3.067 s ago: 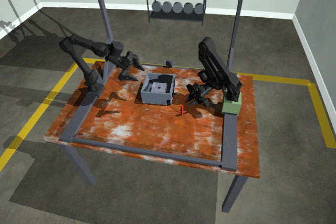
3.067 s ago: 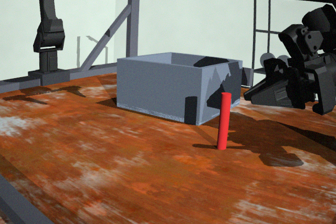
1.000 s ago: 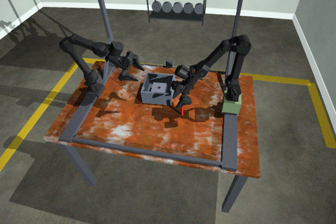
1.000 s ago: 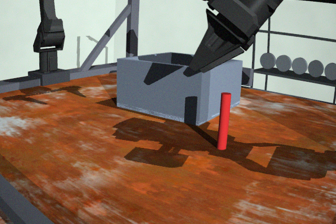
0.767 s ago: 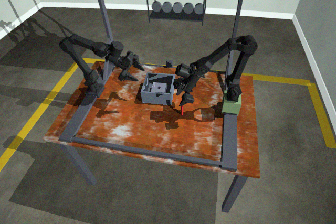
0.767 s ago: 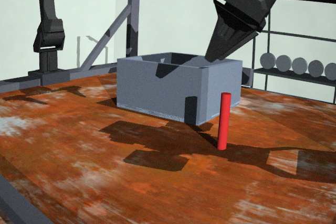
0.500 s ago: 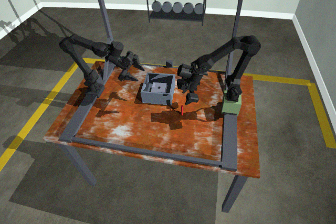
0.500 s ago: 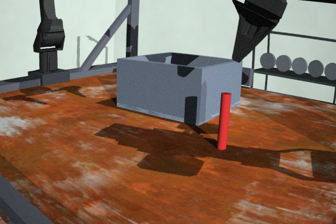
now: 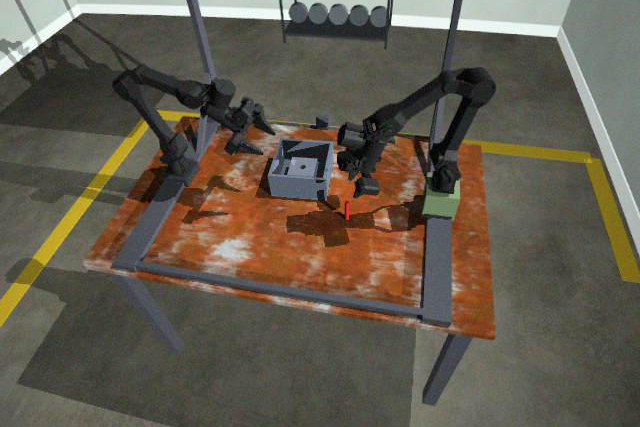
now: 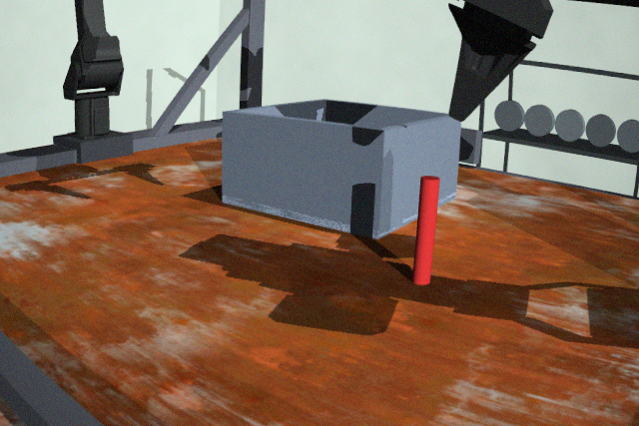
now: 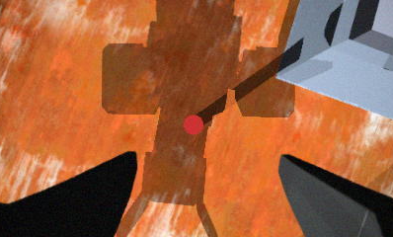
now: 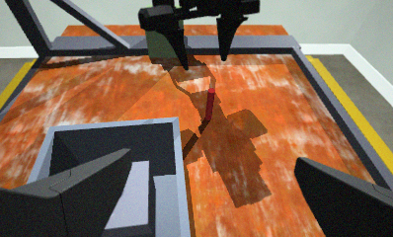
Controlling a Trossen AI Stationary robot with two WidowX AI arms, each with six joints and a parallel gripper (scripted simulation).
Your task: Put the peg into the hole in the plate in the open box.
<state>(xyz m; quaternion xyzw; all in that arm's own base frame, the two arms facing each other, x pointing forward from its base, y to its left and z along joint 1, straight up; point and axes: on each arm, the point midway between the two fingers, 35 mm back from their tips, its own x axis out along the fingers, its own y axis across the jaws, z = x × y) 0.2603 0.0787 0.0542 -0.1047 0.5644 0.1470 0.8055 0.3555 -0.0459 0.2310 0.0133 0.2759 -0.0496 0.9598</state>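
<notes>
My left gripper is now 120 mm above the red peg, 20 mm to the left of it and 20 mm short of it. Also, from my left hand: grey plate 200 mm to the right, 140 mm behind, 120 mm below; grey box 200 mm to the right, 140 mm behind, 130 mm below.
</notes>
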